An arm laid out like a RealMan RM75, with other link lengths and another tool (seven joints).
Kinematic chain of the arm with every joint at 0, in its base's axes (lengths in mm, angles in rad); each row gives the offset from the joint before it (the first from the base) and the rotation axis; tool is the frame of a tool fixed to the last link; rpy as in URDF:
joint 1: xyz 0 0 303 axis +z
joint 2: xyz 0 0 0 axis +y
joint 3: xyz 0 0 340.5 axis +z
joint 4: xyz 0 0 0 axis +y
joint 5: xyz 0 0 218.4 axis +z
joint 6: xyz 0 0 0 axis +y
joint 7: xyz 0 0 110.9 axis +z
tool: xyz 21 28 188 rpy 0.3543 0 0.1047
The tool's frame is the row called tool.
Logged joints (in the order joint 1, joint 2, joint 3, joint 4, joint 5, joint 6, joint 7), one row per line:
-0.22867, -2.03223, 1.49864, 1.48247, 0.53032, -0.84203, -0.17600
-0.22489, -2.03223, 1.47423, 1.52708, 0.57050, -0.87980, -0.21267
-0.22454, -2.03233, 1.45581, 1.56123, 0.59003, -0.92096, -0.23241
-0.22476, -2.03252, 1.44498, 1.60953, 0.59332, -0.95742, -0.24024
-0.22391, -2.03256, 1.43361, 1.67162, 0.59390, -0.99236, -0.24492
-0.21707, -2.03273, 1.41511, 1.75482, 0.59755, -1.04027, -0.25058
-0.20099, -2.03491, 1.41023, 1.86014, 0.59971, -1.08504, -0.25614
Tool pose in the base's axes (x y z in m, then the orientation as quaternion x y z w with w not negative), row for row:
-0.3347, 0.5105, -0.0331, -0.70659, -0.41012, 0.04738, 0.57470
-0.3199, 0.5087, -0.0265, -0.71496, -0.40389, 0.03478, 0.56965
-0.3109, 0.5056, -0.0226, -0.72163, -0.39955, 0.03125, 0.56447
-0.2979, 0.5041, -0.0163, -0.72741, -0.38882, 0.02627, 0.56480
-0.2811, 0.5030, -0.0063, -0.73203, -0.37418, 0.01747, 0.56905
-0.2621, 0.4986, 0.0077, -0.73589, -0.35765, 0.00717, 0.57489
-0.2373, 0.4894, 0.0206, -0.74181, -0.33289, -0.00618, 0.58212
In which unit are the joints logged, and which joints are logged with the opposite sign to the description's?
The joints are logged in radians. Opposite sign: joint 5, joint 7.
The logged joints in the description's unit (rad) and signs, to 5 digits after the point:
-0.22867, -2.03223, 1.49864, 1.48247, -0.53032, -0.84203, 0.17600
-0.22489, -2.03223, 1.47423, 1.52708, -0.57050, -0.87980, 0.21267
-0.22454, -2.03233, 1.45581, 1.56123, -0.59003, -0.92096, 0.23241
-0.22476, -2.03252, 1.44498, 1.60953, -0.59332, -0.95742, 0.24024
-0.22391, -2.03256, 1.43361, 1.67162, -0.59390, -0.99236, 0.24492
-0.21707, -2.03273, 1.41511, 1.75482, -0.59755, -1.04027, 0.25058
-0.20099, -2.03491, 1.41023, 1.86014, -0.59971, -1.08504, 0.25614

